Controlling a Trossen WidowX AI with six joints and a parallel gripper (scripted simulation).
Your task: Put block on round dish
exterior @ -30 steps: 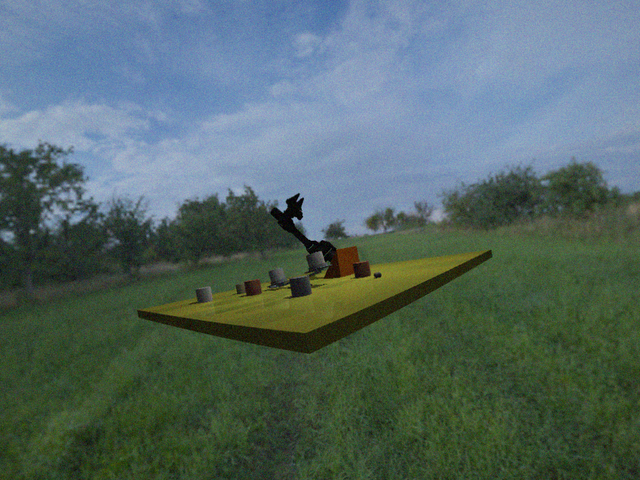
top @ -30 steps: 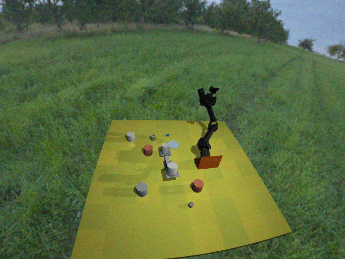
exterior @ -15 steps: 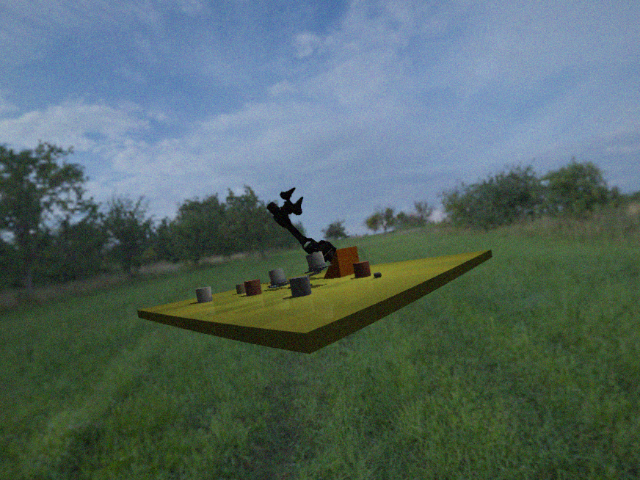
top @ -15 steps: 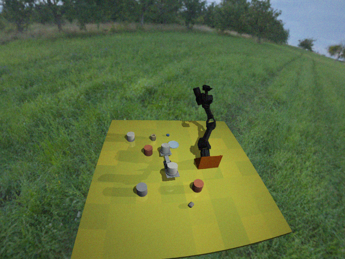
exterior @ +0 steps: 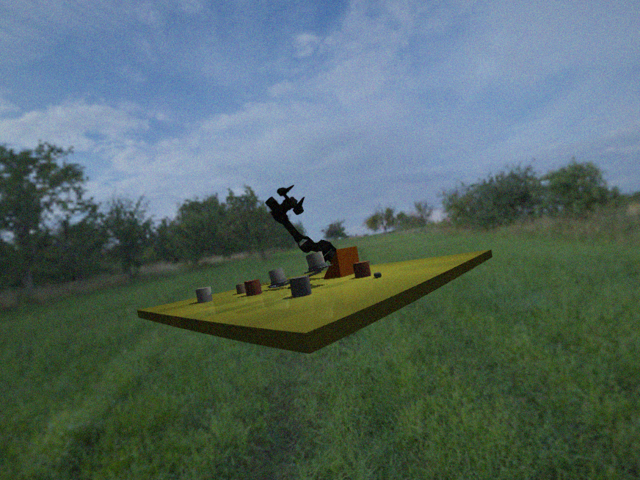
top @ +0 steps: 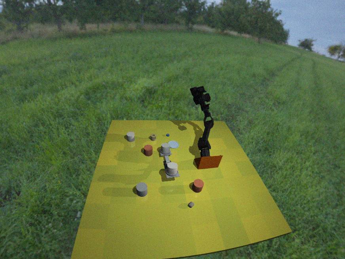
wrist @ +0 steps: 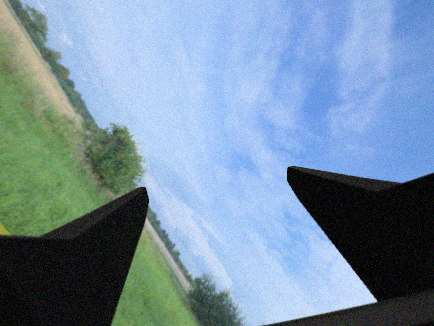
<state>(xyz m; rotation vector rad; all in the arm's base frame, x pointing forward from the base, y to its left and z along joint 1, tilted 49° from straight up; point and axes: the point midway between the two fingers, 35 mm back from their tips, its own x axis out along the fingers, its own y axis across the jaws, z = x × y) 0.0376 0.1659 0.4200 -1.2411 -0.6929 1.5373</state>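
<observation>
The pale teal block lies 290 mm ahead of my gripper tip, 20 mm to the left of it and 450 mm below it. From my gripper tip the other things lie so: tan spool 360 mm ahead, 190 mm to the right, 470 mm below; small balance 300 mm ahead, 150 mm to the left, 470 mm below; pale blue round dish 190 mm ahead, 90 mm to the right, 490 mm below.
</observation>
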